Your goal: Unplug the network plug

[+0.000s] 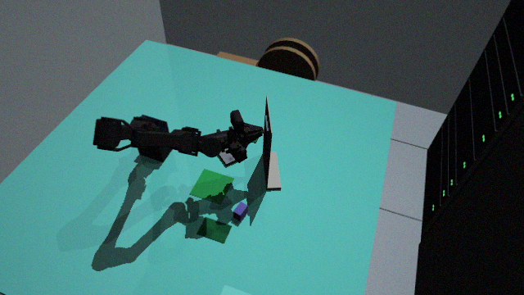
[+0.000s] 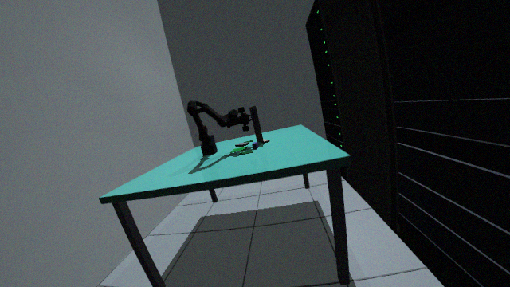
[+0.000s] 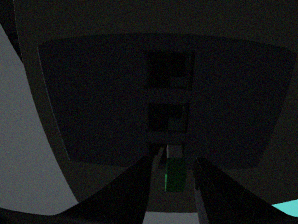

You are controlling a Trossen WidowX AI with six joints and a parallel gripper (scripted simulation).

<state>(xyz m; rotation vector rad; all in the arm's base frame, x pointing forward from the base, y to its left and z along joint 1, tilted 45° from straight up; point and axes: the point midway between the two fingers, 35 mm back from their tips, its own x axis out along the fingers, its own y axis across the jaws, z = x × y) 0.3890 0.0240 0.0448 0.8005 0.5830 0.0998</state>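
Now: the green marked square 210 mm below my gripper tip, 150 mm behind it and 110 mm to the right of it. Round my gripper tip: upright panel: 80 mm below, 30 mm ahead; grey pad: 210 mm below, 140 mm behind, 50 mm to the left; network plug: right at my gripper tip.
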